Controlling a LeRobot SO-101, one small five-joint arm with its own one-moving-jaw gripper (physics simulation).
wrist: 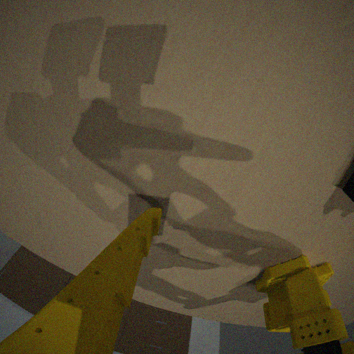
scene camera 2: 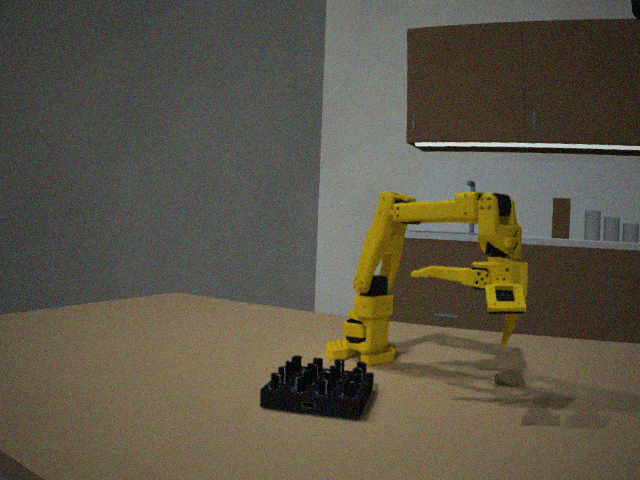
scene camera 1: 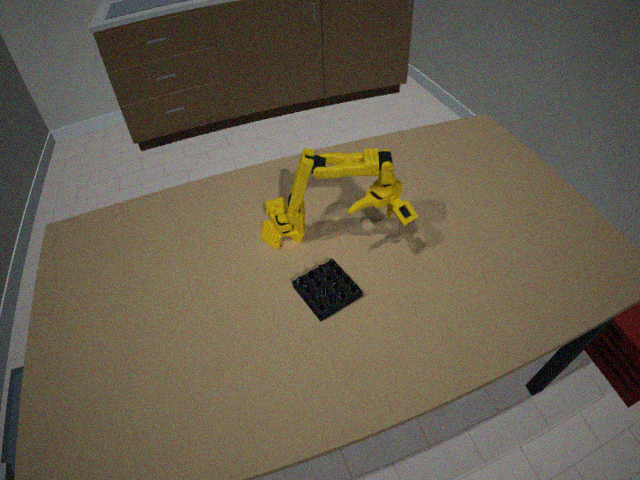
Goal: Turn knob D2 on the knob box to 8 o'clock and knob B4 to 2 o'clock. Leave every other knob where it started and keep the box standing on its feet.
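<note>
The black knob box stands flat on its feet on the table, with rows of black knobs on top. The knob labels and pointer directions are too small and dark to read, so D2 and B4 cannot be told apart from the others. My gripper is fully open and empty, high above the table, well away from the box, to the right of it in both scene views. In the wrist view the notched fixed jaw shows and the moving jaw is out of the picture. A dark corner, probably the box, shows at the right edge.
The yellow arm base stands on the wooden table, behind the box. The arm's shadows fall on the table below the gripper. Brown cabinets are beyond the table.
</note>
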